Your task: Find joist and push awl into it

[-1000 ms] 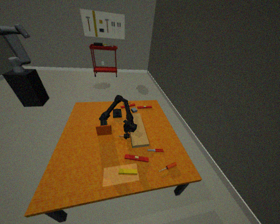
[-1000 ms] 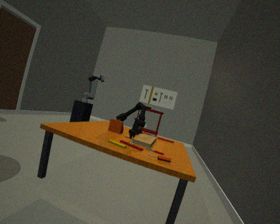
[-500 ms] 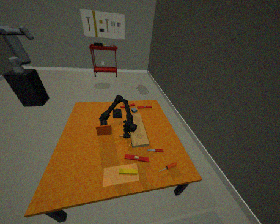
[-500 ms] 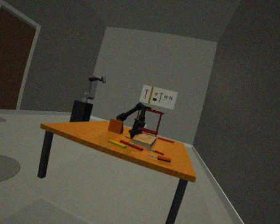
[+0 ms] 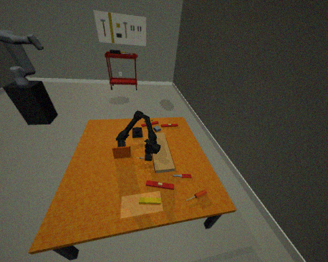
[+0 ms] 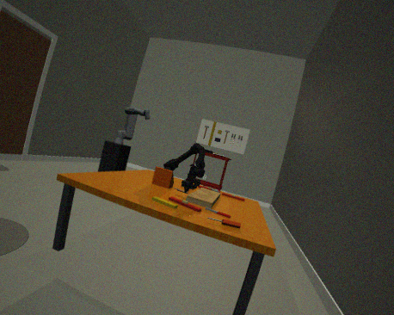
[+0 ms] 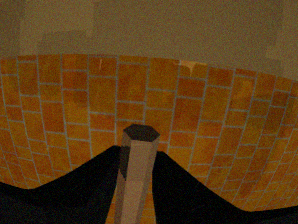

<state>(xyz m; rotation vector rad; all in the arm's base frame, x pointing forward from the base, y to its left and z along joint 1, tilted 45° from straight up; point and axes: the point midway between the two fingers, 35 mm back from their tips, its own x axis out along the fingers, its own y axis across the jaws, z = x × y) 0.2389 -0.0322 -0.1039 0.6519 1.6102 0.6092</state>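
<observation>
Right now my gripper tip is 6 cm past the awl. Round my gripper tip: small grey block (46 cm to the left, 16 cm ahead); yellow bar (40 cm to the right, 1 cm below, 1 cm behind); stud finder (43 cm to the left, 8 cm behind, 3 cm above).
</observation>
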